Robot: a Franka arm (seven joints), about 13 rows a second.
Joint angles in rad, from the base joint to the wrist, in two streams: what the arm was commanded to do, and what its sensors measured. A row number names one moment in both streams.
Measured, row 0: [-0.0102 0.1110 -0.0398 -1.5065 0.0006 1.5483 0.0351]
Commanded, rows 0 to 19: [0.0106 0.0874 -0.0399 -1.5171 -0.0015 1.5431 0.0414]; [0.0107 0.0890 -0.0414 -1.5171 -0.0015 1.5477 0.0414]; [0.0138 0.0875 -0.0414 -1.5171 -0.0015 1.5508 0.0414]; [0.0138 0.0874 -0.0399 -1.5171 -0.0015 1.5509 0.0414]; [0.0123 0.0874 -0.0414 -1.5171 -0.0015 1.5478 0.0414]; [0.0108 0.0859 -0.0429 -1.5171 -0.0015 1.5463 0.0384]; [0.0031 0.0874 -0.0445 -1.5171 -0.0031 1.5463 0.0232]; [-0.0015 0.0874 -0.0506 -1.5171 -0.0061 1.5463 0.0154]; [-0.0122 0.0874 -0.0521 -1.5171 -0.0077 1.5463 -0.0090]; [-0.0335 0.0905 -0.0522 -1.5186 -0.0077 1.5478 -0.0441]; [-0.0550 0.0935 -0.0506 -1.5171 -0.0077 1.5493 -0.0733]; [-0.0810 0.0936 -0.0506 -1.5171 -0.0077 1.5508 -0.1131]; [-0.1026 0.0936 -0.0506 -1.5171 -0.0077 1.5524 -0.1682]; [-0.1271 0.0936 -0.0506 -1.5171 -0.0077 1.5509 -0.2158]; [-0.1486 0.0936 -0.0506 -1.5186 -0.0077 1.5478 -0.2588]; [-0.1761 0.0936 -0.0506 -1.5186 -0.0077 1.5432 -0.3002]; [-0.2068 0.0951 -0.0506 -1.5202 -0.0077 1.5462 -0.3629]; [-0.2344 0.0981 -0.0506 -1.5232 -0.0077 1.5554 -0.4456]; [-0.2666 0.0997 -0.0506 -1.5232 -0.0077 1.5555 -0.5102]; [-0.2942 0.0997 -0.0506 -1.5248 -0.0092 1.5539 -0.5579]
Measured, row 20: [-0.2360 0.1089 -0.0650 -1.5108 -0.0044 1.5484 -0.4525]
